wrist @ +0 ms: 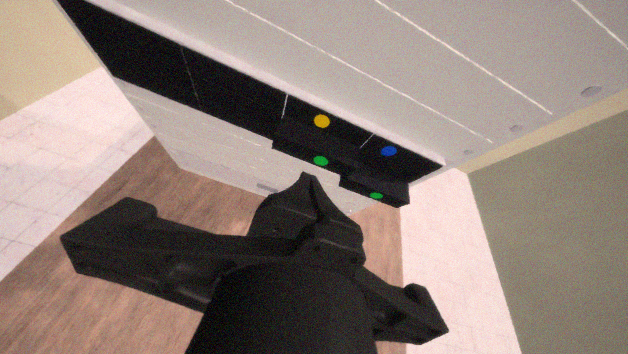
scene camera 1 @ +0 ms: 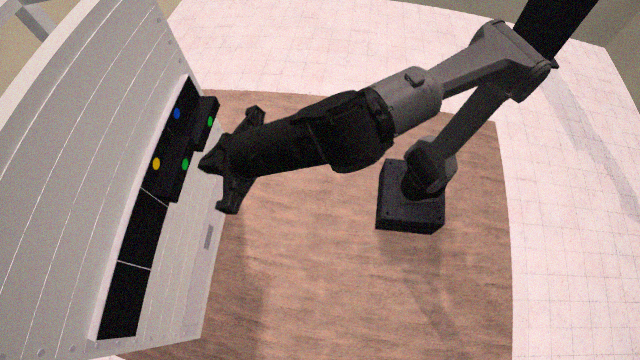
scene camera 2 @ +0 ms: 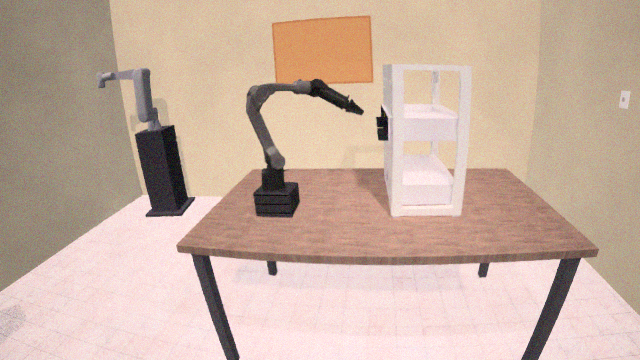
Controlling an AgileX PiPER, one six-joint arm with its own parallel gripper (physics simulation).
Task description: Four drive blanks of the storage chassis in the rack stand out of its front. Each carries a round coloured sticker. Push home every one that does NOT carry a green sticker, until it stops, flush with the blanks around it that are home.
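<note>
The blank with the yellow sticker [scene camera 1: 156,163] [wrist: 321,121] and the blank with the blue sticker [scene camera 1: 176,113] [wrist: 388,151] sit in the chassis's upper row and look flush with the black blanks around them. Below them, two blanks stand out: one green-stickered blank [scene camera 1: 185,164] [wrist: 320,160] under the yellow one and another green-stickered blank [scene camera 1: 210,121] [wrist: 376,195] under the blue one. My gripper [scene camera 1: 201,165] [scene camera 2: 362,111] [wrist: 305,183] is shut and empty, its tips together, in front of the chassis and apart from the blanks.
The white rack [scene camera 2: 397,160] stands on the wooden table [scene camera 1: 350,290] [scene camera 2: 320,235], right of the arm's base in scene camera 2. Grey panels [scene camera 1: 90,130] [wrist: 400,65] lie above the black blanks. Another arm on a black pedestal [scene camera 2: 162,172] stands beyond the table.
</note>
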